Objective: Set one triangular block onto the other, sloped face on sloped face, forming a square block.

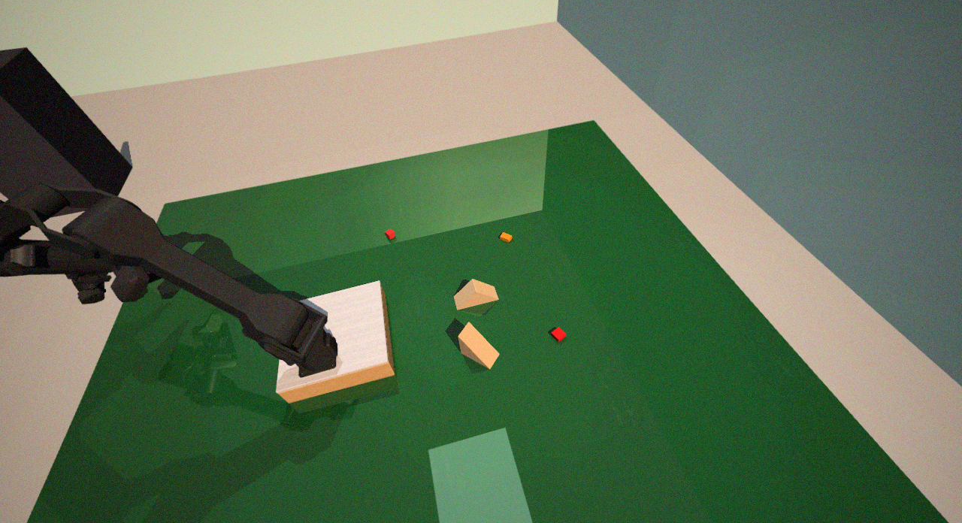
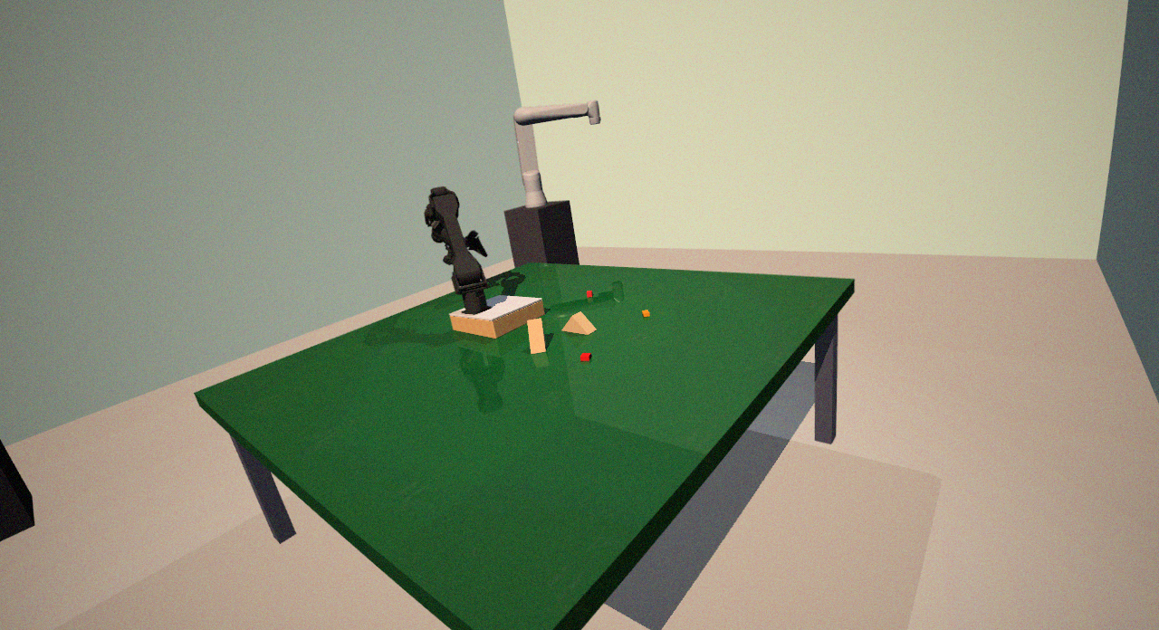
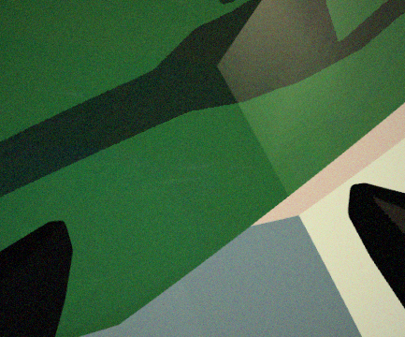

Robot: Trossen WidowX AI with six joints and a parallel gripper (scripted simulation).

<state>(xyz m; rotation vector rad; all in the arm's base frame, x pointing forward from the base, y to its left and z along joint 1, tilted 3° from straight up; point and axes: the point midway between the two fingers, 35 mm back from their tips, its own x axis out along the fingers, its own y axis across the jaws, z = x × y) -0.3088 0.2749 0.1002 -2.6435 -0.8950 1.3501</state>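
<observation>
Now: gripper tip 610 mm short of the tan wooden block, 220 mm to the left of it and 80 mm above it. From my gripper tip the other things lie so: orange cube: 720 mm ahead, 70 mm to the right, 100 mm below.
</observation>
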